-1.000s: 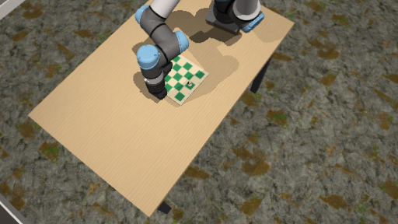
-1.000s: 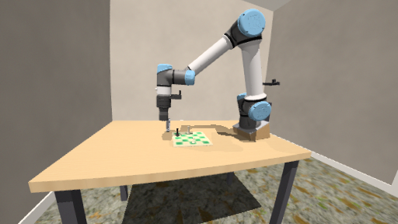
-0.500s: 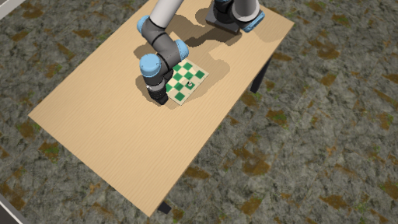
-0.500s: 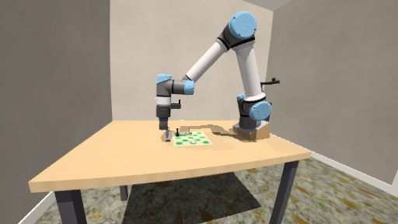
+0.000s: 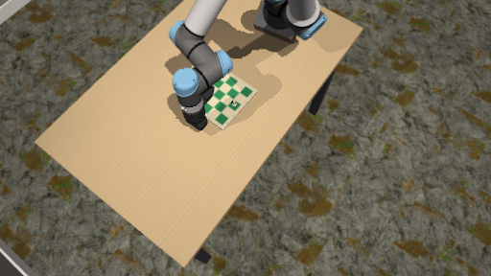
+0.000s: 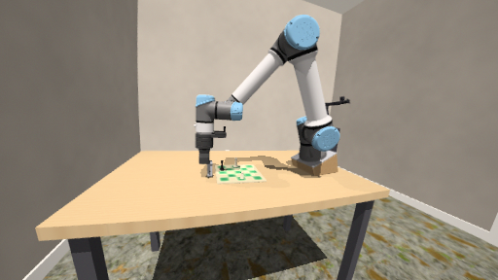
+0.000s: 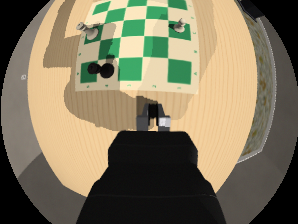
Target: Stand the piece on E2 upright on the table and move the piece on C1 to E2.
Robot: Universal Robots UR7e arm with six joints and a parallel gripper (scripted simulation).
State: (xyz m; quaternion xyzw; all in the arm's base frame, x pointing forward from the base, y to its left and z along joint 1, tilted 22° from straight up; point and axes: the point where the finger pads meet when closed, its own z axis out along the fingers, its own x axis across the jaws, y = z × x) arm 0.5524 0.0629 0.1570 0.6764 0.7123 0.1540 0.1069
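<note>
Right now my hand is 1 cm above the small black piece. Round my hand: chessboard (14 cm behind, 4 cm to the right, 2 cm below); small pale piece (14 cm behind, 3 cm to the left, 1 cm below).
</note>
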